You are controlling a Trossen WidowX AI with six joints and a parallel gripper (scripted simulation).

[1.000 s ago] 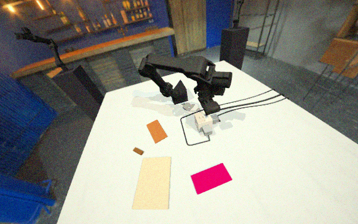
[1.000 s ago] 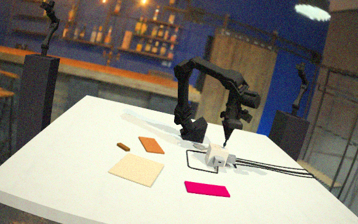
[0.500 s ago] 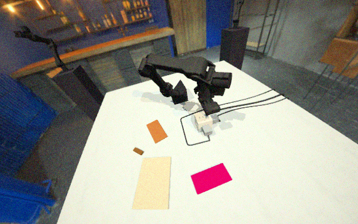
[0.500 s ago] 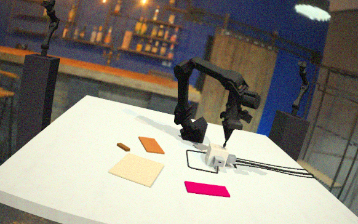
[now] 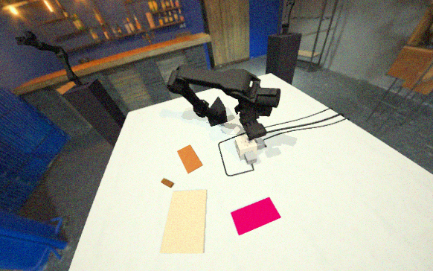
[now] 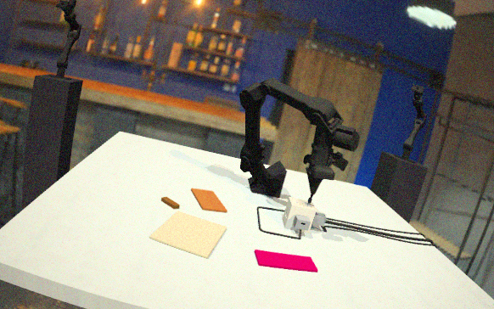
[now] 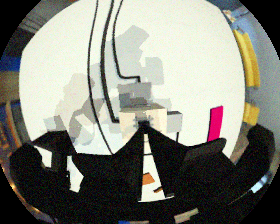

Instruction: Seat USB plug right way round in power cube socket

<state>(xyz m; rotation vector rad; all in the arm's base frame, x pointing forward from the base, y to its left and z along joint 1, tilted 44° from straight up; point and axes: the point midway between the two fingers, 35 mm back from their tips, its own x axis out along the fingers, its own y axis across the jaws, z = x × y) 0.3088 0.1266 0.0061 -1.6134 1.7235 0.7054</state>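
My gripper tip is 2 cm above the USB plug. The rest, counted from my gripper tip: brown block 2 cm ahead, 40 cm to the right, 10 cm below; magenta card 26 cm ahead, 11 cm to the right, 11 cm below; orange card 8 cm behind, 29 cm to the right, 11 cm below.
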